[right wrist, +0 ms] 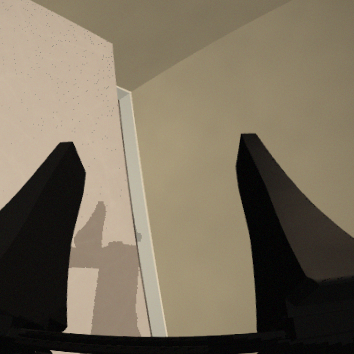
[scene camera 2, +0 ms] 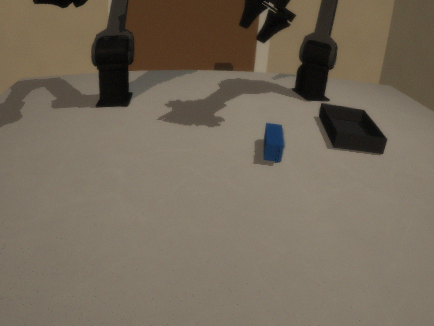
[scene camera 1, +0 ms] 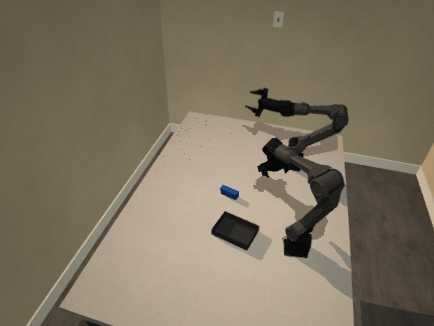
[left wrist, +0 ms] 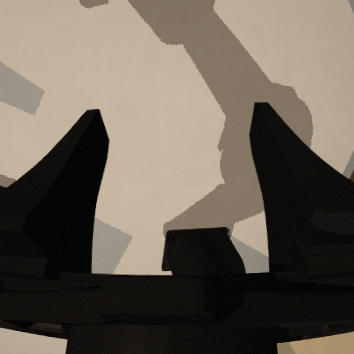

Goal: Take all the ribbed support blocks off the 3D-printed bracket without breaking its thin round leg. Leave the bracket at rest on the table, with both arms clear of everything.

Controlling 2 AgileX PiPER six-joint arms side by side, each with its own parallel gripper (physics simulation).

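A small blue block-shaped piece (scene camera 1: 229, 192) (scene camera 2: 273, 142) sits on the table (scene camera 1: 150, 260) (scene camera 2: 200, 225). It is long and narrow, with a small dark detail low on its near end in scene camera 2. Bracket, ribbed support blocks and thin leg cannot be told apart at this size. My left gripper (scene camera 1: 262, 171) (scene camera 2: 252, 33) (left wrist: 176, 121) is open and empty, high above the table and apart from the blue piece. My right gripper (scene camera 1: 249, 99) (right wrist: 156, 153) is open and empty, raised near the table's far edge in scene camera 1. Part of it shows at scene camera 2's top left.
A shallow black open tray (scene camera 1: 229, 241) (scene camera 2: 357, 142) stands beside the blue piece, below it in scene camera 1 and to its right in scene camera 2. Both arm bases stand along one table edge. Walls rise beyond the table's edges in scene camera 1.
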